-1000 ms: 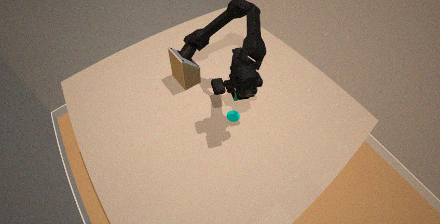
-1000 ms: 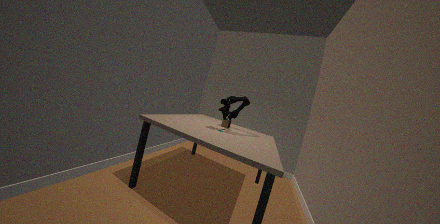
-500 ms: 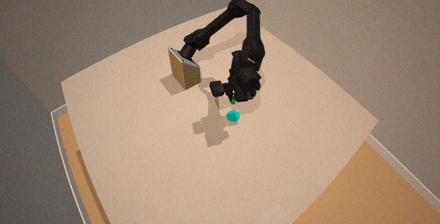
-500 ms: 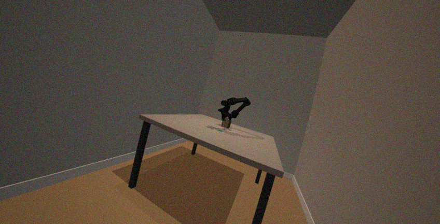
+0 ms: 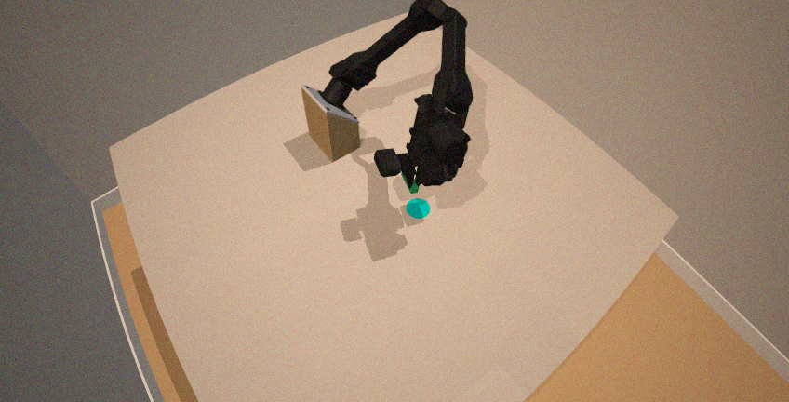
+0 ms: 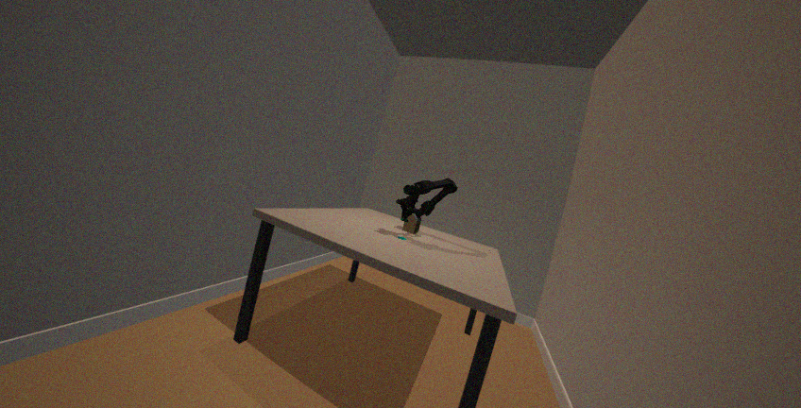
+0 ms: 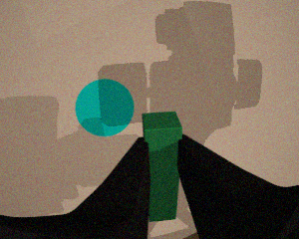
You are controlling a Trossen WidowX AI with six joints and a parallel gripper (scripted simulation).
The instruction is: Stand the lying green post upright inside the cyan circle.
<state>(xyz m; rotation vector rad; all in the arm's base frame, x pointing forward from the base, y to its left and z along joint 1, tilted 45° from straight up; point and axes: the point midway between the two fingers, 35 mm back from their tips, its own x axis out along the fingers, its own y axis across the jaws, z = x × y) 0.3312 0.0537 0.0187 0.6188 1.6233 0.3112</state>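
Now: the cyan circle 30 mm to the left of my gripper tip and 120 mm below it. Round my gripper tip: green post 20 mm behind.
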